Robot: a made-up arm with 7 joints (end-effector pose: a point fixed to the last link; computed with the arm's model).
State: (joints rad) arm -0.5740 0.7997 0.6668 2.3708 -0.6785 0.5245 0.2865
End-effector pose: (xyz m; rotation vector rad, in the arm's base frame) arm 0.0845 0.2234 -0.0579 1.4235 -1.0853 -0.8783
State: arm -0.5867 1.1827 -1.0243 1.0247 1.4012 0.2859 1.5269
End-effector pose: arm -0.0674 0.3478 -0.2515 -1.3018 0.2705 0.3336
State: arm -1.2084 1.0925 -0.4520 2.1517 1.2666 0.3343 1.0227
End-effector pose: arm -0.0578 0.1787 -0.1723 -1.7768 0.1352 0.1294
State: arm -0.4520 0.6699 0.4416 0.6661 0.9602 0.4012 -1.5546
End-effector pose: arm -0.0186 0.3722 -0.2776 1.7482 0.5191 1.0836
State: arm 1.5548 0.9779 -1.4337 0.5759 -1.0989 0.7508 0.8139
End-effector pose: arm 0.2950 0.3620 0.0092 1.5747 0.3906 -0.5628
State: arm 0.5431 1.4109 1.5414 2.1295 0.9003 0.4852 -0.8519
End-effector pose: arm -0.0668 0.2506 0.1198 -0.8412 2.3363 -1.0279
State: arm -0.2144 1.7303 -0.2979 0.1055 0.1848 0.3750 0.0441
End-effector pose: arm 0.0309 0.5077 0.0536 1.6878 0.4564 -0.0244
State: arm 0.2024 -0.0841 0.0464 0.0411 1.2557 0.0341 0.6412
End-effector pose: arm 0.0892 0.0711 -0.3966 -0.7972 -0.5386 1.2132
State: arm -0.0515 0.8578 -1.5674 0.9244 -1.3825 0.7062 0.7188
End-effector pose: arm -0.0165 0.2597 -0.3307 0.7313 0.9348 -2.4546
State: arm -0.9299 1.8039 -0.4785 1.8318 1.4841 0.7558 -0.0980
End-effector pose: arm 0.0630 0.2923 -0.1531 0.0851 0.5913 -0.3645
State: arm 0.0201 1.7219 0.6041 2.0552 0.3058 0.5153 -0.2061
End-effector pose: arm 0.1339 0.2232 0.1158 1.5416 -1.8019 -0.7692
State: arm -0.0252 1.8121 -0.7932 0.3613 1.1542 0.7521 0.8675
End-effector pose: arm 0.0476 0.5007 0.0477 0.5105 -0.0722 0.5668
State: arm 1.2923 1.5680 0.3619 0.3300 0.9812 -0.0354 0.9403
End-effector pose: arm -0.0040 0.5030 0.0601 0.3947 -2.6588 0.4012
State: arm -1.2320 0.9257 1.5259 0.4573 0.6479 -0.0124 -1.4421
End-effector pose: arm -0.1571 0.4653 -0.0593 2.6923 0.1811 1.3975
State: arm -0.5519 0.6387 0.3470 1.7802 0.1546 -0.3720 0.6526
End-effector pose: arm 0.0893 0.2635 -0.1831 -0.0395 -1.4237 -0.9647
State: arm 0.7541 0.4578 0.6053 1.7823 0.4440 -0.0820 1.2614
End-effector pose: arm 0.1897 0.2786 0.0176 0.0728 -2.4991 -1.1826
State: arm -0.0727 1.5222 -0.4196 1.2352 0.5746 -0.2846 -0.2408
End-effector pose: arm 0.1546 0.3838 -0.0971 0.8640 -1.1907 -0.6773
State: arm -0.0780 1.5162 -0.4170 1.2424 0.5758 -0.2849 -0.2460
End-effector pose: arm 0.1546 0.3820 -0.0993 0.8558 -1.1966 -0.6728
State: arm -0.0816 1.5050 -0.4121 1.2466 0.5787 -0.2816 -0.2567
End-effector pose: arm 0.1546 0.3803 -0.1022 0.8535 -1.2044 -0.6559
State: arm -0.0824 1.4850 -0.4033 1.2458 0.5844 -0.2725 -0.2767
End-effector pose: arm 0.1548 0.3787 -0.1064 0.8605 -1.2152 -0.6185
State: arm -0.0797 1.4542 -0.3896 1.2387 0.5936 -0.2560 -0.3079
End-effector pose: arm 0.1551 0.3772 -0.1122 0.8788 -1.2275 -0.5554
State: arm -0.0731 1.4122 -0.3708 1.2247 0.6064 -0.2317 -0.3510
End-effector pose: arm 0.1556 0.3758 -0.1196 0.9083 -1.2386 -0.4651
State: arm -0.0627 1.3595 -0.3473 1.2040 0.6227 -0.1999 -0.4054
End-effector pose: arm 0.1564 0.3742 -0.1286 0.9467 -1.2435 -0.3486
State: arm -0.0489 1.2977 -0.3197 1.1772 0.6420 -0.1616 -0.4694
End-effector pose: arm 0.1573 0.3722 -0.1391 0.9903 -1.2372 -0.2102
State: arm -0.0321 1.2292 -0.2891 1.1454 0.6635 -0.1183 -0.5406
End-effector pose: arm 0.1585 0.3697 -0.1508 1.0352 -1.2152 -0.0566
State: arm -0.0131 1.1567 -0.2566 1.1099 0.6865 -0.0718 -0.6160
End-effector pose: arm 0.1599 0.3664 -0.1634 1.0770 -1.1747 0.1036
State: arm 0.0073 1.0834 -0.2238 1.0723 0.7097 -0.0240 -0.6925
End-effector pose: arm 0.1614 0.3622 -0.1764 1.1129 -1.1160 0.2605
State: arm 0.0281 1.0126 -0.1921 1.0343 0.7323 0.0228 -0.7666
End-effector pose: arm 0.1632 0.3573 -0.1892 1.1408 -1.0428 0.4053
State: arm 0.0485 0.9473 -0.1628 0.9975 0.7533 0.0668 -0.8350
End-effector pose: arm 0.1650 0.3519 -0.2012 1.1603 -0.9611 0.5310
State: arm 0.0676 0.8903 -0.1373 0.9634 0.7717 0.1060 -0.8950
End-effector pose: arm 0.1668 0.3465 -0.2118 1.1727 -0.8789 0.6333
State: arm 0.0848 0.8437 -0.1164 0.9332 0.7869 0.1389 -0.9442
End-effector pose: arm 0.1685 0.3417 -0.2204 1.1797 -0.8040 0.7115
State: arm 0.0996 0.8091 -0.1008 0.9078 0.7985 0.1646 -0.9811
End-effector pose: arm 0.1700 0.3380 -0.2269 1.1835 -0.7425 0.7669
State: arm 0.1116 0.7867 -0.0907 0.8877 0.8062 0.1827 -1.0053
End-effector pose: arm 0.1712 0.3358 -0.2311 1.1859 -0.6982 0.8022
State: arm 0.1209 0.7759 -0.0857 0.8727 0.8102 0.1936 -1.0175
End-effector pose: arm 0.1721 0.3352 -0.2331 1.1886 -0.6718 0.8211
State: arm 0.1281 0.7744 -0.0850 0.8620 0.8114 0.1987 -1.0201
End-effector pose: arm 0.1727 0.3360 -0.2333 1.1917 -0.6606 0.8280
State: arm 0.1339 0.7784 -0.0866 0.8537 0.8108 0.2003 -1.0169
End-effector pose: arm 0.1730 0.3378 -0.2324 1.1954 -0.6584 0.8281
